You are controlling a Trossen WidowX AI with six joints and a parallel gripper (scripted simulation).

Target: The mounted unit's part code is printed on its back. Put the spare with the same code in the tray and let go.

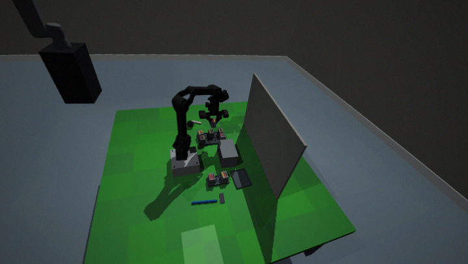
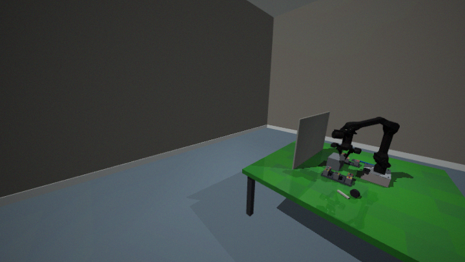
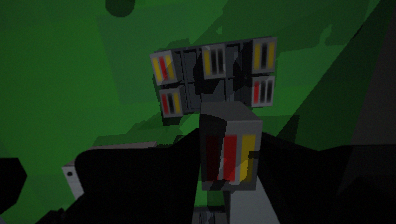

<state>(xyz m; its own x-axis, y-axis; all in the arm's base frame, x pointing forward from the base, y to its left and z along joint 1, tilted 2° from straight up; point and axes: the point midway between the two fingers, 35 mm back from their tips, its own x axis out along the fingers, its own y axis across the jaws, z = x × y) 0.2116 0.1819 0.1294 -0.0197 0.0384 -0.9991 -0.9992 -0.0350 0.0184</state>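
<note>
Now: the dark tray 340 mm to the right of my gripper tip, 160 mm below it and 140 mm ahead of it. Round my gripper tip: grey mounted unit (150 mm to the right, 120 mm below, 80 mm ahead); grey spare (20 mm above); dark round thing (180 mm to the left, 150 mm behind, 140 mm below).
</note>
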